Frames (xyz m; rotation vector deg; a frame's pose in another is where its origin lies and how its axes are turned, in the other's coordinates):
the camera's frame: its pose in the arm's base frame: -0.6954 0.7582 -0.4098 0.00 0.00 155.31
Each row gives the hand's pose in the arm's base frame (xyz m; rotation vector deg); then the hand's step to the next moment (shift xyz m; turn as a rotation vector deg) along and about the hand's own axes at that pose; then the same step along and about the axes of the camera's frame.
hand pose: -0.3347 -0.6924 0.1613 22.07 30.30 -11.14
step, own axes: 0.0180 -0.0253 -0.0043 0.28 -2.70 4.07
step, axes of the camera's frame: -0.0152 0.0181 -0.0206 -2.93 3.20 2.26
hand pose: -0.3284 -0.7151 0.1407 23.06 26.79 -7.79
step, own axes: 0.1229 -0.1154 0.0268 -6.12 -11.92 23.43
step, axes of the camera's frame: -0.1364 0.0701 -0.0750 -9.89 17.68 17.84
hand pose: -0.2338 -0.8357 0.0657 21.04 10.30 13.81
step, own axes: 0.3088 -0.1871 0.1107 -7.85 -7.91 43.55
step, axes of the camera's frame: -0.3759 -0.0358 -0.0086 -13.09 20.08 38.03
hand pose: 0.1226 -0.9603 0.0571 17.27 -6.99 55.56
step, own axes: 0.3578 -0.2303 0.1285 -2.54 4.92 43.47
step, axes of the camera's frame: -0.3082 -0.2767 0.1611 -1.58 13.26 41.74
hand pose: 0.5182 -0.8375 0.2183 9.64 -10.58 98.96
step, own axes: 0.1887 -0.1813 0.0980 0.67 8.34 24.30
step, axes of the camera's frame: -0.0562 -0.2343 0.1415 4.90 8.84 23.63
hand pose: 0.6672 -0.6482 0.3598 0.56 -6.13 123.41
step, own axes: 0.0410 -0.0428 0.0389 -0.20 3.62 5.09
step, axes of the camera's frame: 0.0122 -0.0543 0.0439 1.73 3.62 4.80
